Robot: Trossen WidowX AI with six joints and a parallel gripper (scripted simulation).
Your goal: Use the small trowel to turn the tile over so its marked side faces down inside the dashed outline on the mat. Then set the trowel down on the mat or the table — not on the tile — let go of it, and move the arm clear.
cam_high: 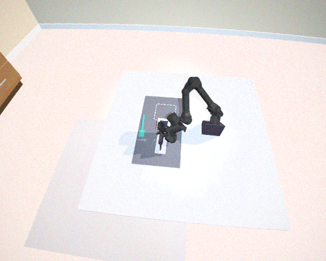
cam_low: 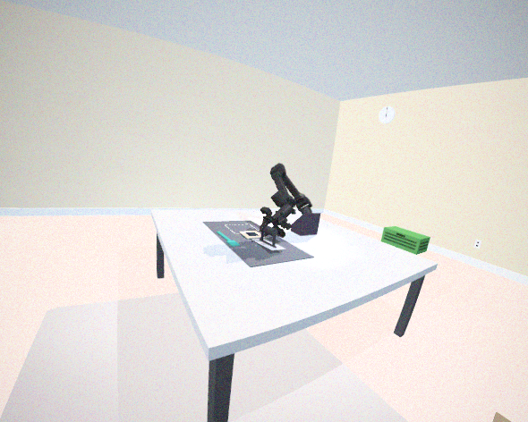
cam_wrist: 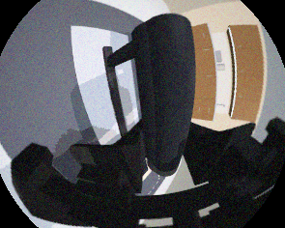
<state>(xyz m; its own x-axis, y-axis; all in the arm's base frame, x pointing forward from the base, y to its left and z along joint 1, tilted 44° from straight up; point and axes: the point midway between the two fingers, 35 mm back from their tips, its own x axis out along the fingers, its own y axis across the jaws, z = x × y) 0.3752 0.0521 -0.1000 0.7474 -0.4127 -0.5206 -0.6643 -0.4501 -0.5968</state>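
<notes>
Now: the grey mat 110 mm to the right of my gripper tip and 80 mm below it. Round my gripper tip: tile 30 mm behind, 140 mm to the right, 50 mm below; dark-handled trowel 30 mm behind, 10 mm below; teal tool 140 mm ahead, 90 mm to the right, 50 mm below.
</notes>
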